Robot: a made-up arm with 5 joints. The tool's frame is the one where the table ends. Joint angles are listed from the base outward.
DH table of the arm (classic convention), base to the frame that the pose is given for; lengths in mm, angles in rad. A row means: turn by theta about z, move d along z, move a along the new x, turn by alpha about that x. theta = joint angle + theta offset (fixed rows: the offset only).
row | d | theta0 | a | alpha
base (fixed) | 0 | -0.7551 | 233.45 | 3.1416
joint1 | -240 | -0.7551 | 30 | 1.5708
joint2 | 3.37 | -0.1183 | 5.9 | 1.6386
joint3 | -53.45 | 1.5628 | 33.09 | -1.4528
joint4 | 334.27 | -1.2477 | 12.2 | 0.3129
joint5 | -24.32 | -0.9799 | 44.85 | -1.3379
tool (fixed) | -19.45 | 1.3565 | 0 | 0
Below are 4 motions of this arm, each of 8 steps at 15 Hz.
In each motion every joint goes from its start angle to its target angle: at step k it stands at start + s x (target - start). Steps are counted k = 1, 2, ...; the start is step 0. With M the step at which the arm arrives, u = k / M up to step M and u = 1 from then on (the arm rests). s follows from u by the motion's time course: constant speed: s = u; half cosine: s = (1 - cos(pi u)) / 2; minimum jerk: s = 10 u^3 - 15 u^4 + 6 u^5.
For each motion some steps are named. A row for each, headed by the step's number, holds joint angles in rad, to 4 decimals.
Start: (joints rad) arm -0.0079 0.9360 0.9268 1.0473 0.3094
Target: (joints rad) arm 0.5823 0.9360 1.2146 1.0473 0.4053
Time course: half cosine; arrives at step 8
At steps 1, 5, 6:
1: 0.0146 0.9360 0.9378 1.0473 0.3130
5: 0.4001 0.9360 1.1258 1.0473 0.3757
6: 0.4959 0.9360 1.1725 1.0473 0.3913

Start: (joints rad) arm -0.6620 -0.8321 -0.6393 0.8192 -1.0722
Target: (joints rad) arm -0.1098 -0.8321 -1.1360 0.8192 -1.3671
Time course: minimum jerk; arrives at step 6
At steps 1, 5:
1: -0.6424 -0.8321 -0.6569 0.8192 -1.0827
5: -0.1294 -0.8321 -1.1184 0.8192 -1.3566

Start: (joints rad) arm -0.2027 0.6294 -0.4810 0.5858 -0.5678
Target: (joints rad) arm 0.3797 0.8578 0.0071 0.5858 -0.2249
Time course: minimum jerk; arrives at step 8
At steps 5, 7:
5: 0.2194 0.7949 -0.1272 0.5858 -0.3193
7: 0.3704 0.8541 -0.0007 0.5858 -0.2304

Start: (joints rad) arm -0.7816 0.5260 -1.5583 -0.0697 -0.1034
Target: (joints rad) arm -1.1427 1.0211 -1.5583 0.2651 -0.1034
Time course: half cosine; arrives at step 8
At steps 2, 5, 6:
2: -0.8345 0.5985 -1.5583 -0.0207 -0.1034
5: -1.0312 0.8683 -1.5583 0.1618 -0.1034
6: -1.0898 0.9486 -1.5583 0.2161 -0.1034

